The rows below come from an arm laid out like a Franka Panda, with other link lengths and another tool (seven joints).
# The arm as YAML. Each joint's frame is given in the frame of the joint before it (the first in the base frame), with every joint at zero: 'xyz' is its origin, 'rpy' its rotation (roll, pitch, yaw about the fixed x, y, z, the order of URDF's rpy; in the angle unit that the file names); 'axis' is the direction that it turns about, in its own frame. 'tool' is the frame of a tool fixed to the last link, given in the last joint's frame.
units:
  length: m
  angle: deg
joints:
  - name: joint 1
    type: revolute
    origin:
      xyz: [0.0, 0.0, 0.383]
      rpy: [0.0, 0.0, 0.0]
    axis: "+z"
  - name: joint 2
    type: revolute
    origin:
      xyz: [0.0, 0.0, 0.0]
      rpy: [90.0, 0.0, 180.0]
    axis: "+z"
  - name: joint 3
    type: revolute
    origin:
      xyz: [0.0, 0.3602, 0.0]
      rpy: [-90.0, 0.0, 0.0]
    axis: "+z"
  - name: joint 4
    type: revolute
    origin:
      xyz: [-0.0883, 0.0, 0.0]
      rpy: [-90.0, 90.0, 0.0]
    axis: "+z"
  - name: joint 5
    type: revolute
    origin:
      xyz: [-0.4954, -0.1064, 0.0]
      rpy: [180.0, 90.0, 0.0]
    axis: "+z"
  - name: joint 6
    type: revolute
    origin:
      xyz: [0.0, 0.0, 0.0]
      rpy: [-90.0, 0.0, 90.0]
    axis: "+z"
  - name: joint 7
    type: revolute
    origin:
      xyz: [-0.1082, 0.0, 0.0]
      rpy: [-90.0, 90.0, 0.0]
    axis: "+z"
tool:
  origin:
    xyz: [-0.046, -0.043, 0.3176]
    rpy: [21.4, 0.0, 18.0]
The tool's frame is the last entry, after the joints.
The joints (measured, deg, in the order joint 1, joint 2, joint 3, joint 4, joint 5, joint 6, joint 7), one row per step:
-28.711 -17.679 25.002 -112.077 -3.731 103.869 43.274
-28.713 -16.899 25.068 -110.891 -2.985 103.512 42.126
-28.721 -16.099 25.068 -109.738 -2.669 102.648 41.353
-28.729 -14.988 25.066 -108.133 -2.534 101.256 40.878
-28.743 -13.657 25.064 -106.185 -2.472 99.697 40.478
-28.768 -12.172 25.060 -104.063 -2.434 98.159 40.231
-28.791 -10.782 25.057 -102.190 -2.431 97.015 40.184
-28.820 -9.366 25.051 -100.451 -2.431 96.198 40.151
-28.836 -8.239 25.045 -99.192 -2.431 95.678 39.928
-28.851 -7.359 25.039 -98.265 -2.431 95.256 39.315
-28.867 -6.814 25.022 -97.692 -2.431 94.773 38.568
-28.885 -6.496 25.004 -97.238 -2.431 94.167 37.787
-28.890 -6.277 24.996 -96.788 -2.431 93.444 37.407
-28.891 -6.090 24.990 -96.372 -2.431 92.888 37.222
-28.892 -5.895 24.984 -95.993 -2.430 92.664 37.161
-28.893 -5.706 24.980 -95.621 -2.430 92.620 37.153
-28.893 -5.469 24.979 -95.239 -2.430 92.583 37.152
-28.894 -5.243 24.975 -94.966 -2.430 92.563 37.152
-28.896 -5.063 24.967 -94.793 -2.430 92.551 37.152
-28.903 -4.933 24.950 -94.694 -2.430 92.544 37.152
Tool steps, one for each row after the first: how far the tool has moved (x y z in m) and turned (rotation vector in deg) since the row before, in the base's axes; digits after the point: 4 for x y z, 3 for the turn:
0.0052 0.0036 0.0038 0.885 0.021 1.189
0.0021 0.0010 0.0029 0.576 0.518 0.711
0.0017 0.0004 0.0039 0.593 0.822 0.406
0.0026 0.0000 0.0051 0.627 0.830 0.346
0.0036 -0.0004 0.0053 0.684 0.747 0.202
0.0044 -0.0007 0.0040 0.614 0.495 0.034
0.0056 -0.0012 0.0027 0.614 0.324 0.032
0.0046 -0.0013 0.0010 0.477 0.274 0.225
0.0033 -0.0016 0.0002 0.353 0.330 0.599
0.0008 -0.0016 -0.0002 0.218 0.459 0.694
-0.0008 -0.0014 0.0008 0.129 0.501 0.708
-0.0017 -0.0005 0.0015 0.110 0.496 0.322
-0.0010 -0.0003 0.0017 0.094 0.318 0.147
0.0007 -0.0003 0.0015 0.083 0.021 0.051
0.0016 -0.0002 0.0017 0.068 -0.161 0.015
0.0018 -0.0003 0.0013 0.090 -0.136 0.013
0.0014 -0.0003 0.0004 0.092 -0.055 0.004
0.0010 -0.0003 -0.0001 0.076 -0.003 -0.004
0.0006 -0.0004 -0.0003 0.058 0.021 -0.021

